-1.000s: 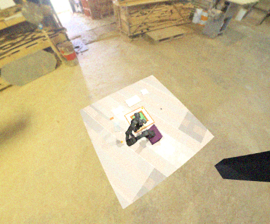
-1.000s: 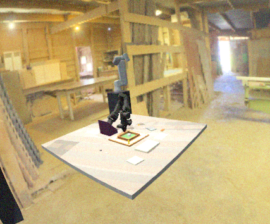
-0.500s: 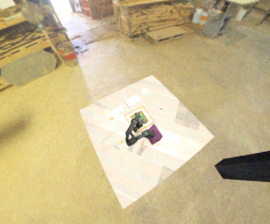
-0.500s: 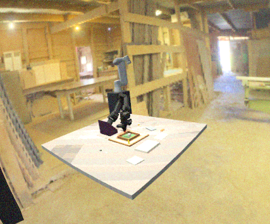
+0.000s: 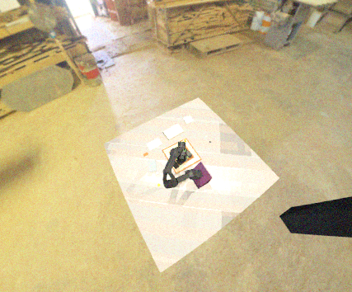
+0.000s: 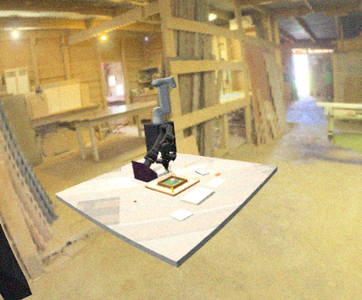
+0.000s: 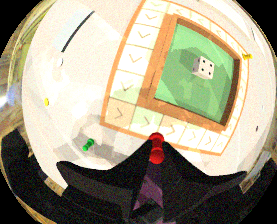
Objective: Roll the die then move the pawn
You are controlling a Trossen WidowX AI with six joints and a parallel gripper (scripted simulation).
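Right now the white die is 11 cm ahead of my gripper tip, 4 cm to the right of it and 6 cm below it. Also, from my gripper tip: red pawn (1 cm above); green pawn (10 cm behind, 10 cm to the left, 7 cm below); green tray (11 cm ahead, 5 cm to the right, 8 cm below).
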